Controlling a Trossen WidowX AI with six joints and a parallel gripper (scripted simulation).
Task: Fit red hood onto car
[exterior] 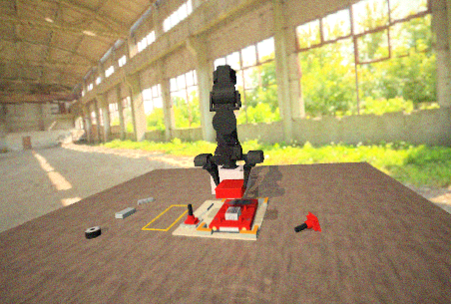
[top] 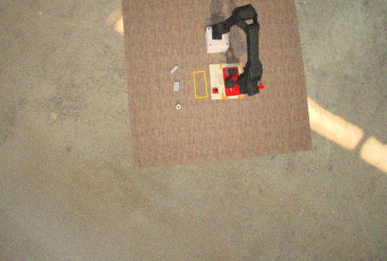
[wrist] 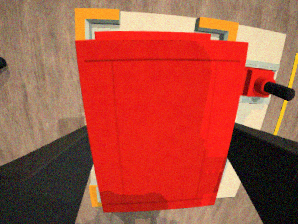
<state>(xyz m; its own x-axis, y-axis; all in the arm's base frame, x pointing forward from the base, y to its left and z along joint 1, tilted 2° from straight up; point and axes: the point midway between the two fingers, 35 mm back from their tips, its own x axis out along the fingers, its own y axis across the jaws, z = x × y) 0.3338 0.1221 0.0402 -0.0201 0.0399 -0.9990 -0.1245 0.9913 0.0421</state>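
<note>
The engine block lies 80 mm below my gripper tip. From my gripper tip the other things lie so: red hood 10 mm above.
</note>
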